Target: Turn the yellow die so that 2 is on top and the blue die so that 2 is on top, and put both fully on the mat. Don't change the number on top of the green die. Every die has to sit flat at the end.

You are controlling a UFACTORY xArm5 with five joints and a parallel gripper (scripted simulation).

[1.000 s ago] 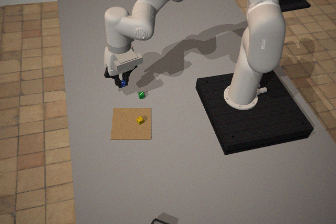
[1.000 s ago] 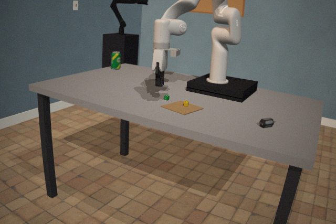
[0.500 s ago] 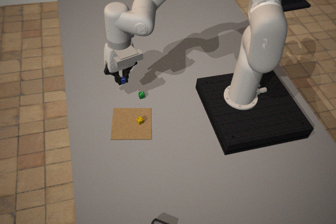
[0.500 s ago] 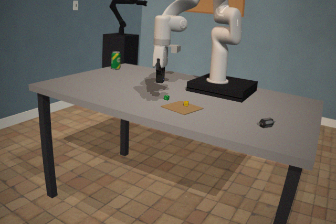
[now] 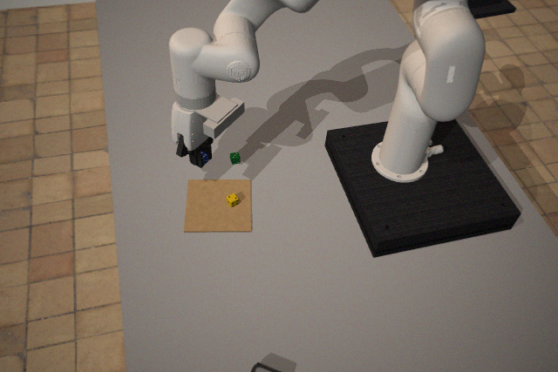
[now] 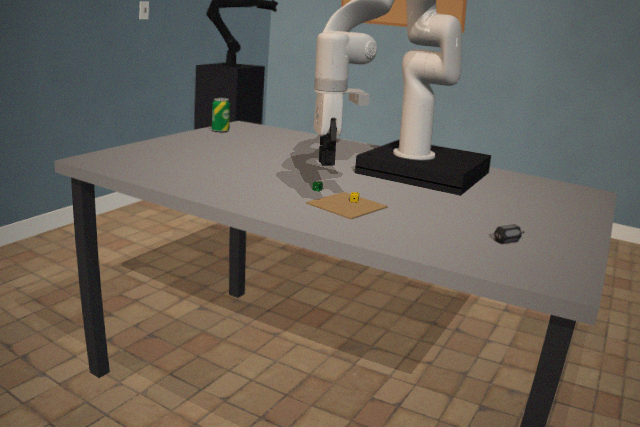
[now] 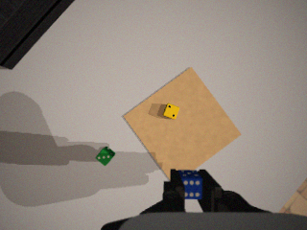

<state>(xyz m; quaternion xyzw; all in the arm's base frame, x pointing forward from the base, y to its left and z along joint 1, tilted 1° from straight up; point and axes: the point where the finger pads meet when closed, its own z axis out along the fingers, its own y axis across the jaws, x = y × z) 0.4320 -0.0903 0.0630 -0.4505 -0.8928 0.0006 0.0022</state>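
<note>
Right now the mat is 20 mm behind my hand, 50 mm to the left of it and 120 mm below it. Also, from my hand: blue die: 10 mm below; then green die: 90 mm behind, 60 mm to the right, 110 mm below; then yellow die: 50 mm behind, 60 mm to the left, 100 mm below.
</note>
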